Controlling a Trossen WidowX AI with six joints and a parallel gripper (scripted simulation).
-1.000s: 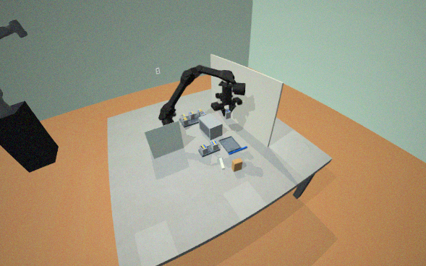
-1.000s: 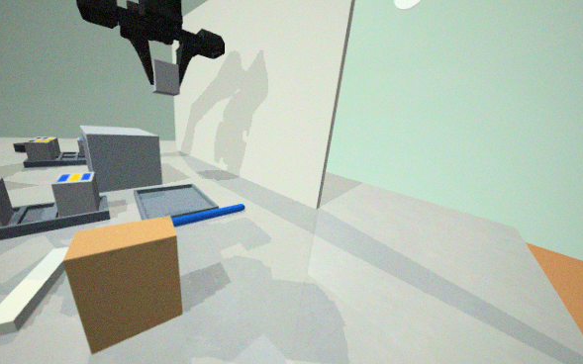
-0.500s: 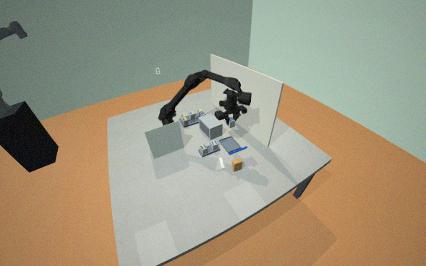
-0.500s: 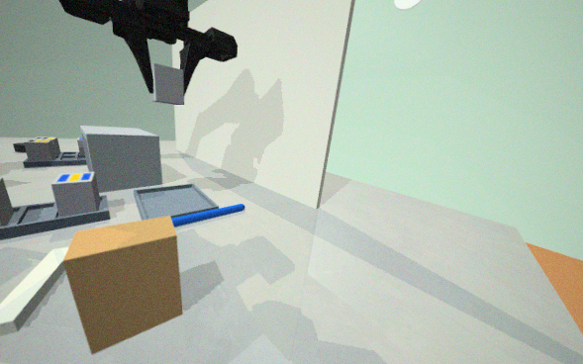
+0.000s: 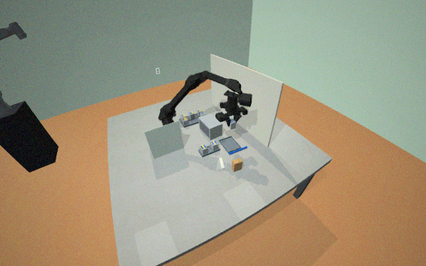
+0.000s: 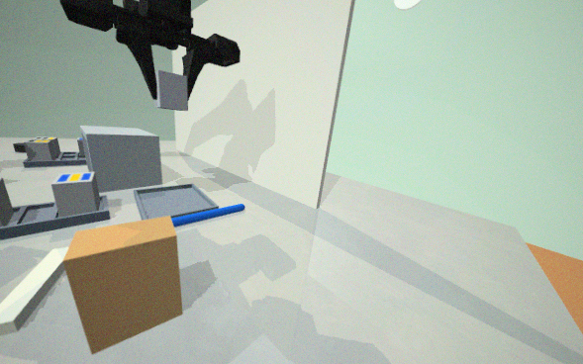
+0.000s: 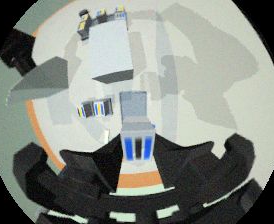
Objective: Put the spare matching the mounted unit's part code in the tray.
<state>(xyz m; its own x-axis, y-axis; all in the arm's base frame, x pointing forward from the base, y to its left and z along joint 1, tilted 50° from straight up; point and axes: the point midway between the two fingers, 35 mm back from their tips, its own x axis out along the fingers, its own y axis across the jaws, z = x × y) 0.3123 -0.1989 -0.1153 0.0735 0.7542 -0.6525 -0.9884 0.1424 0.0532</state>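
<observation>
Right now my gripper tip is 14 cm past the rack, 3 cm to the right of it and 15 cm above it. The rest, counted from my gripper tip: mounted unit 3 cm behind, 20 cm to the left, 11 cm below; wall panel 20 cm ahead, 19 cm to the left, 6 cm above.
</observation>
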